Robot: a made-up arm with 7 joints. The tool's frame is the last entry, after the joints. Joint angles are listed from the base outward. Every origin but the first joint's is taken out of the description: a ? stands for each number. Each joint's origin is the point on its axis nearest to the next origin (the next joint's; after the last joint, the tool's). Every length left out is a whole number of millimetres.
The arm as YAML. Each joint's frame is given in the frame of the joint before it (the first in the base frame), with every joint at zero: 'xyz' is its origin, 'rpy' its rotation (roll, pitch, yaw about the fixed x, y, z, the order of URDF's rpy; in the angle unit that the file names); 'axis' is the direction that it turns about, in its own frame. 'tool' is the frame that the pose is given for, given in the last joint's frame.
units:
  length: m
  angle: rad
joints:
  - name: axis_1
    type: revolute
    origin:
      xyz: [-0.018, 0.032, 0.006]
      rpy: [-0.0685, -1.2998, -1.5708]
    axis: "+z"
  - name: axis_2
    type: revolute
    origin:
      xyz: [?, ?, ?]
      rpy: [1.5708, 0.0, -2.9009]
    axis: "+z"
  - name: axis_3
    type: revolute
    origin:
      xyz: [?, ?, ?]
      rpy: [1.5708, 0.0, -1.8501]
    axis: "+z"
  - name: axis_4
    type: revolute
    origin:
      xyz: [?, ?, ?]
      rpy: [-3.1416, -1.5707, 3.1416]
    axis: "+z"
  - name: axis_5
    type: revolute
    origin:
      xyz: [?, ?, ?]
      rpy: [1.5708, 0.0, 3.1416]
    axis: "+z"
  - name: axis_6
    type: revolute
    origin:
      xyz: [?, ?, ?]
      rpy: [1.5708, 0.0, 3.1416]
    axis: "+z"
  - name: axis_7
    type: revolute
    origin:
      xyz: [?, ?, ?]
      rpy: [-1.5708, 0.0, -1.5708]
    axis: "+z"
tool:
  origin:
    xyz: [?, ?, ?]
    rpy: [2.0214, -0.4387, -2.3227]
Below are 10 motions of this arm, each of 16 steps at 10 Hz.
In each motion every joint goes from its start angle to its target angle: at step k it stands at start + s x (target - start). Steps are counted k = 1, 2, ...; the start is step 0. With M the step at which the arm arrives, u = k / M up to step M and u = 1 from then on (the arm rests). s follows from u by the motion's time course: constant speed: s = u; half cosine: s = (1 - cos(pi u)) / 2; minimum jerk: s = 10 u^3 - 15 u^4 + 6 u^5.
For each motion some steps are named. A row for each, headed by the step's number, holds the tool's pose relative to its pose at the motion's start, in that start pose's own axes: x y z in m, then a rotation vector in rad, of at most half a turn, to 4 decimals.
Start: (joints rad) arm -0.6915 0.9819 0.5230 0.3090 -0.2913 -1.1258 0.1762
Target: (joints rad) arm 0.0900 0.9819 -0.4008 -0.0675 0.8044 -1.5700 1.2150
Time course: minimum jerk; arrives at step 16
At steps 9, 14, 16:
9: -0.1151 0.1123 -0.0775 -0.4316 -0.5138 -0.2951
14: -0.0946 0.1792 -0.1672 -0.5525 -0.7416 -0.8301
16: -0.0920 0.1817 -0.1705 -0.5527 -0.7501 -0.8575

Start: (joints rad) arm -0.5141 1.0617 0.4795 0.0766 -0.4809 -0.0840 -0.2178
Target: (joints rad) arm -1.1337 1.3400 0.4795 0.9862 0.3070 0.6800 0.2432
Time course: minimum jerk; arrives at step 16
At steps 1, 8, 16:
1: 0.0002 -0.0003 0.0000 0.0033 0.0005 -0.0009
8: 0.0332 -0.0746 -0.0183 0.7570 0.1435 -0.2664
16: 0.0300 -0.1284 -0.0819 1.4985 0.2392 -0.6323

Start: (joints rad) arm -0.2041 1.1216 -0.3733 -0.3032 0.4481 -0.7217 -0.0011
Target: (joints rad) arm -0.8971 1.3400 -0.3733 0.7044 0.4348 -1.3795 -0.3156
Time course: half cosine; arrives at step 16
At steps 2, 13, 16:
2: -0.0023 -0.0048 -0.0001 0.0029 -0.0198 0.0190
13: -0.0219 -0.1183 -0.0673 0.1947 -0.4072 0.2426
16: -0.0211 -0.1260 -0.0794 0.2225 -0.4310 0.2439

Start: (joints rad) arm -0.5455 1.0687 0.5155 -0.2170 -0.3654 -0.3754 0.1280
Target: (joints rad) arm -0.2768 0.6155 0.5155 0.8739 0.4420 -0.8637 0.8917
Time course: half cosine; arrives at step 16
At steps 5, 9, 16:
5: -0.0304 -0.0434 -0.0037 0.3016 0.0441 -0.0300
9: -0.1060 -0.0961 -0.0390 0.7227 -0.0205 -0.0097
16: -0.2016 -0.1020 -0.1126 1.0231 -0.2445 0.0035

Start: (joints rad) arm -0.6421 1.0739 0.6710 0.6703 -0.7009 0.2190 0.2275
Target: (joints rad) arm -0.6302 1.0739 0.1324 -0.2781 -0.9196 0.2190 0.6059
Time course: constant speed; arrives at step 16
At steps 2, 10, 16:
2: -0.0150 0.0197 0.0012 -0.0532 -0.0180 0.0737
10: -0.0987 0.0767 -0.0114 -0.2758 -0.1803 0.3087
16: -0.1690 0.0918 -0.0440 -0.4299 -0.3879 0.4180

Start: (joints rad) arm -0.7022 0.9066 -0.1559 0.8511 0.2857 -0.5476 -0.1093
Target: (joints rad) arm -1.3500 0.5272 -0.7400 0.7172 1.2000 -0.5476 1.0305
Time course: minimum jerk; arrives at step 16
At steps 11, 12, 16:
11: 0.1127 0.1686 0.0014 -0.0287 1.0801 0.6221
12: 0.1198 0.1853 -0.0054 -0.0620 1.2039 0.6811
16: 0.1277 0.2076 -0.0160 -0.1182 1.3731 0.7616

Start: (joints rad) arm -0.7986 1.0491 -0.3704 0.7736 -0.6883 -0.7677 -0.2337
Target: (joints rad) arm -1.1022 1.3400 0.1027 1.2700 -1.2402 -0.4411 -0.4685
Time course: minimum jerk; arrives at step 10
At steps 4, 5, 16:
4: 0.0432 -0.0286 -0.0458 0.1044 0.2218 -0.1595
5: 0.0611 -0.0407 -0.0763 0.1212 0.3648 -0.2594
16: 0.0807 -0.0615 -0.1598 -0.0015 0.7900 -0.5251

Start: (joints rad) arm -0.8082 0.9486 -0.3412 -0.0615 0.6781 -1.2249 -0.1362
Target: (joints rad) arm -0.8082 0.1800 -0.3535 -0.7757 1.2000 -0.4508 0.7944
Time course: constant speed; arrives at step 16
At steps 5, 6, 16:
5: 0.0472 -0.0081 0.0196 0.3334 0.3521 -0.0562
6: 0.0571 -0.0108 0.0204 0.4079 0.4281 -0.0683
16: 0.1354 -0.0397 -0.0359 1.2947 1.2638 -0.2084

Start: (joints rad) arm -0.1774 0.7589 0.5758 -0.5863 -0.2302 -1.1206 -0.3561
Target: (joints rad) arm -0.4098 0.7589 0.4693 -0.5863 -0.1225 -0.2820 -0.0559
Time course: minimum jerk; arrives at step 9
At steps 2, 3, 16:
2: -0.0018 -0.0037 0.0029 0.0320 -0.0100 -0.0437
3: -0.0053 -0.0103 0.0078 0.0902 -0.0276 -0.1181
16: -0.0323 -0.0482 0.0281 0.4917 -0.1395 -0.5059

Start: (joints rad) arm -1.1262 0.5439 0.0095 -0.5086 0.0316 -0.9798 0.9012
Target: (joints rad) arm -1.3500 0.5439 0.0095 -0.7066 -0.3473 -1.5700 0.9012
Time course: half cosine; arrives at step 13
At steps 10, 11, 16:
10: 0.0667 0.0524 -0.0256 -0.6485 0.4596 -0.4837
11: 0.0714 0.0538 -0.0298 -0.6985 0.4967 -0.5210
16: 0.0752 0.0545 -0.0335 -0.7400 0.5278 -0.5521

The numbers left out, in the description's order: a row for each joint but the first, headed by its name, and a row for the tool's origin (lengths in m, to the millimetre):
axis_2: 0.01 0.0 0.0
axis_3: 0.139 -0.062 0.0
axis_4: -0.028 0.01 0.0
axis_5: 0.012 0.103 0.0
axis_6: -0.001 0.016 0.0
axis_7: -0.009 0.074 0.0
tool: -0.009 0.028 0.0

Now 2 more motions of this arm.
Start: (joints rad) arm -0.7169 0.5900 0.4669 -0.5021 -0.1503 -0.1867 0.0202
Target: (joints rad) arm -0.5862 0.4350 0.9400 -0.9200 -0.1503 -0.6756 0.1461
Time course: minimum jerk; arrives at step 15
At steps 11, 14, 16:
11: 0.0370 0.0696 -0.0816 -0.1625 0.6472 0.4230
14: 0.0361 0.0814 -0.0915 -0.1867 0.7136 0.4984
16: 0.0361 0.0817 -0.0917 -0.1873 0.7150 0.5002

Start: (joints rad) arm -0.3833 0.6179 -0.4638 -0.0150 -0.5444 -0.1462 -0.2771
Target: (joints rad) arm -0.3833 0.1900 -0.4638 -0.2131 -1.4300 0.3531 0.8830
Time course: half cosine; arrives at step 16
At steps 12, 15, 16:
12: -0.0016 0.0581 0.0645 -0.1338 0.1906 -1.1935
15: -0.0046 0.0735 0.0715 -0.1077 0.1063 -1.3395
16: -0.0048 0.0746 0.0720 -0.1054 0.0994 -1.3487

